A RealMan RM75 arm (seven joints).
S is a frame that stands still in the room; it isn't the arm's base.
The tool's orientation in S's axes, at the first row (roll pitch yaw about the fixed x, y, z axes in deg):
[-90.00 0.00 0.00]
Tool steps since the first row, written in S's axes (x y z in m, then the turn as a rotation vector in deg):
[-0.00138 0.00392 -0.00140 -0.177 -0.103 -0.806]
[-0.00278 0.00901 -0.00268 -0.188 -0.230 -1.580]
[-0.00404 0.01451 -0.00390 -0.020 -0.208 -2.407]
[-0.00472 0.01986 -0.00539 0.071 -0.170 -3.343]
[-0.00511 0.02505 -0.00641 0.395 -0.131 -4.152]
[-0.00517 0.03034 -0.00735 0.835 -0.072 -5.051]
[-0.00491 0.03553 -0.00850 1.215 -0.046 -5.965]
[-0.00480 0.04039 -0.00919 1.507 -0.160 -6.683]
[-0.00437 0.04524 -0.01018 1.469 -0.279 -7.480]
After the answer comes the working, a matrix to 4 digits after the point.
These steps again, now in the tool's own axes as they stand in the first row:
[-0.00138 0.00140 0.00392 -0.177 0.806 -0.103]
[-0.00278 0.00268 0.00901 -0.188 1.580 -0.230]
[-0.00404 0.00390 0.01451 -0.020 2.407 -0.208]
[-0.00472 0.00539 0.01986 0.071 3.343 -0.170]
[-0.00511 0.00641 0.02505 0.395 4.152 -0.131]
[-0.00517 0.00735 0.03034 0.835 5.051 -0.072]
[-0.00491 0.00850 0.03553 1.215 5.965 -0.046]
[-0.00480 0.00919 0.04039 1.507 6.683 -0.160]
[-0.00437 0.01018 0.04524 1.469 7.480 -0.279]

The tool's axes in the first row as the columns of a matrix, in S's axes (rounded; the answer above uses it unrounded):
[1.0000 0.0000 0.0000]
[0.0000 0.0000 1.0000]
[0.0000 -1.0000 0.0000]

